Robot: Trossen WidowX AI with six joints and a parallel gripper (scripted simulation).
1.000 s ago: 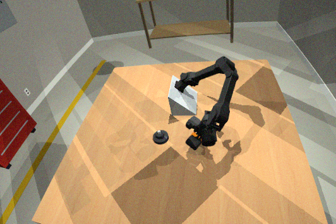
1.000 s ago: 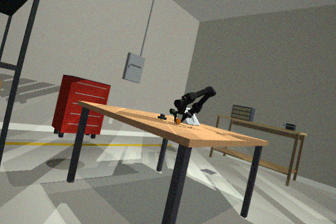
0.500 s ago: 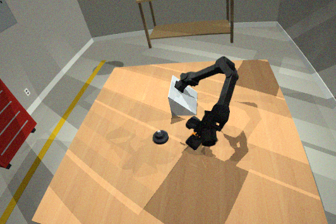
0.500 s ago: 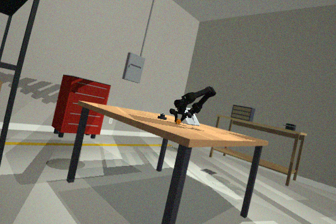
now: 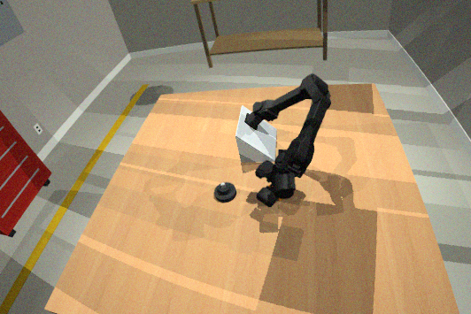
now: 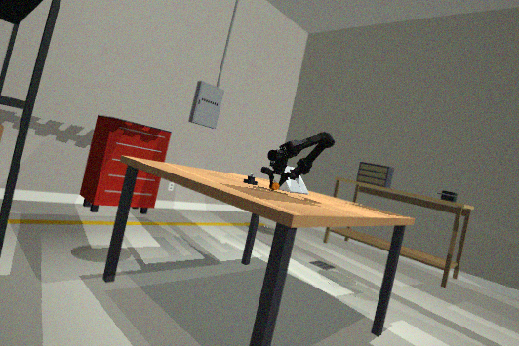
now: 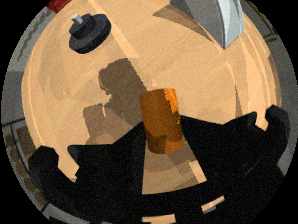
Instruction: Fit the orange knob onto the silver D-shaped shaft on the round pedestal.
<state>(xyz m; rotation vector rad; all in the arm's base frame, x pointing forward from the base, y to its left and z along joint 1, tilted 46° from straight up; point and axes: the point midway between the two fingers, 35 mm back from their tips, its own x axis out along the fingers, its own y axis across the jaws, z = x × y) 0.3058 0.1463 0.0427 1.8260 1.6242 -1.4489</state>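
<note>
Right now my gripper tip is 200 mm to the left of the dark round pedestal and 10 mm below it. Round my gripper tip: orange knob 10 mm to the left, 10 mm above.
</note>
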